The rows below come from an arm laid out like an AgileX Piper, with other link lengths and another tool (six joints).
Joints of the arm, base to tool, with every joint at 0 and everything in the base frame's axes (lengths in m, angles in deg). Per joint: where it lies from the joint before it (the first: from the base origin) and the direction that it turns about. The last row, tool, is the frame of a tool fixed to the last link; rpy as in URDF.
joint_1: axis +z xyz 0 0 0.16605
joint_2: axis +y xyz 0 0 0
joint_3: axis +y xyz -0.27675 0 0.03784
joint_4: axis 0.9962 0 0.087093 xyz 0.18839 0 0.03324
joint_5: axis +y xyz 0 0 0
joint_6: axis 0.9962 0 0.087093 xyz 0.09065 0 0.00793
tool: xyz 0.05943 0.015 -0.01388 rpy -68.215 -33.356 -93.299
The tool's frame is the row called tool.
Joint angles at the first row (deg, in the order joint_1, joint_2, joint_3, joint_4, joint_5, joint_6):
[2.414 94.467 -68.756 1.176 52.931 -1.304]
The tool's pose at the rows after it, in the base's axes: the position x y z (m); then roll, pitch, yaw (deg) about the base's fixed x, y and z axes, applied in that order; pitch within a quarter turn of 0, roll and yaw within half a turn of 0:
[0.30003 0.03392 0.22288 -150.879 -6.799 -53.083]
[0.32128 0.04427 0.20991 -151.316 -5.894 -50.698]
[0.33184 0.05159 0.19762 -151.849 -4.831 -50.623]
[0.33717 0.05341 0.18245 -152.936 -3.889 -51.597]
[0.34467 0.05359 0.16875 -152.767 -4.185 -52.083]
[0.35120 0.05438 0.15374 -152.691 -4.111 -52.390]
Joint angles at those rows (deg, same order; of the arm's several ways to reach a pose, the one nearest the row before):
[2.714 102.998 -76.000 2.450 53.223 -2.711]
[4.086 108.701 -81.160 3.333 53.606 -4.034]
[4.994 112.232 -83.404 3.781 53.326 -3.323]
[5.189 115.023 -83.698 3.726 52.186 -2.086]
[5.190 117.380 -83.696 3.543 49.498 -1.669]
[5.188 119.924 -83.698 3.742 46.925 -1.609]

